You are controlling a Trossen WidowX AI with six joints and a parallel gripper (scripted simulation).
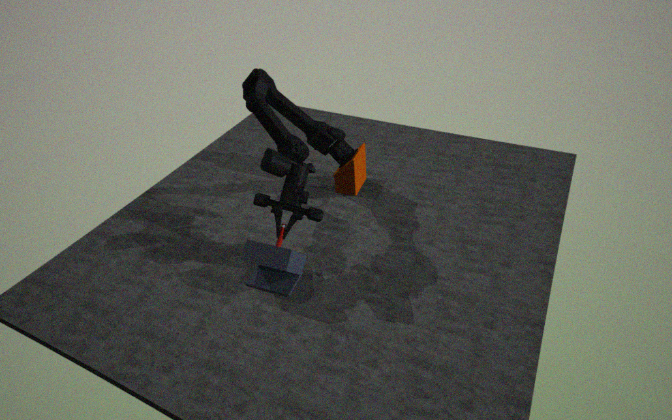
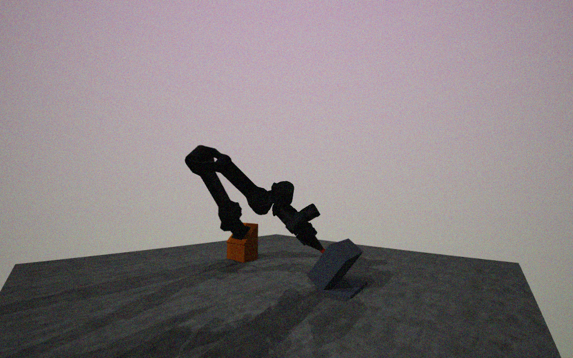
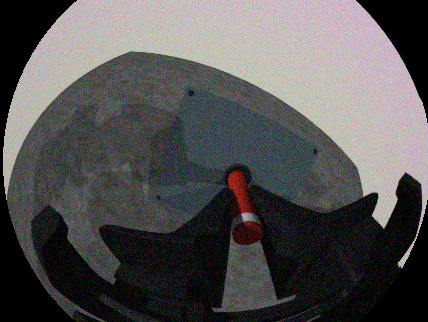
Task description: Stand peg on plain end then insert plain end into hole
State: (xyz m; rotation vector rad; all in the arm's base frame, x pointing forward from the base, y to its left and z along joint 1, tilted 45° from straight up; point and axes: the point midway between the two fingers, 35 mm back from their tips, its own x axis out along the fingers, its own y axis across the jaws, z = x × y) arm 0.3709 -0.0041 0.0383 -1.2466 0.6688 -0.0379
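Now: gripper tip 40 mm short of the grey-blue sloped panel and 30 mm above it. The rest, counted from my gripper tip: flat foot plate: 60 mm ahead, 90 mm below; red peg: 10 mm behind, 10 mm above.
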